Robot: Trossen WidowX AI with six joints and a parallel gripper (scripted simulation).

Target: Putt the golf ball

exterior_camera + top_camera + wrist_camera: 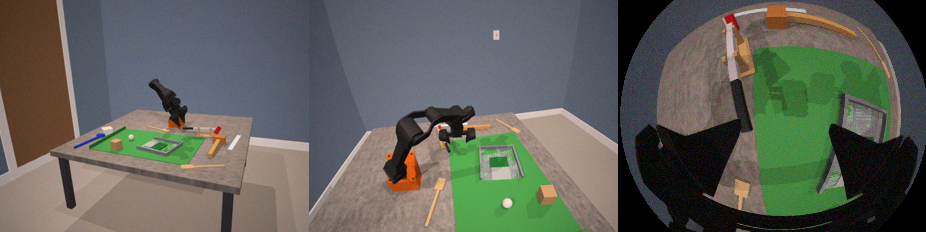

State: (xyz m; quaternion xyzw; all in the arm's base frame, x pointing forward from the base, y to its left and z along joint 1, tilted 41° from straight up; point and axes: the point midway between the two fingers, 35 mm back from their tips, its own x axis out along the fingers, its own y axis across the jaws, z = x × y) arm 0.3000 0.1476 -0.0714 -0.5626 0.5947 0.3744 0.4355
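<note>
The wooden stand is 9 cm behind my gripper tip, 15 cm to the left of it and 7 cm below it. From my gripper tip the other things lie so: white strip 4 cm behind, 39 cm to the left, 11 cm below; white golf ball 17 cm ahead, 36 cm to the right, 9 cm below; green mat 18 cm ahead, 20 cm to the right, 11 cm below.
</note>
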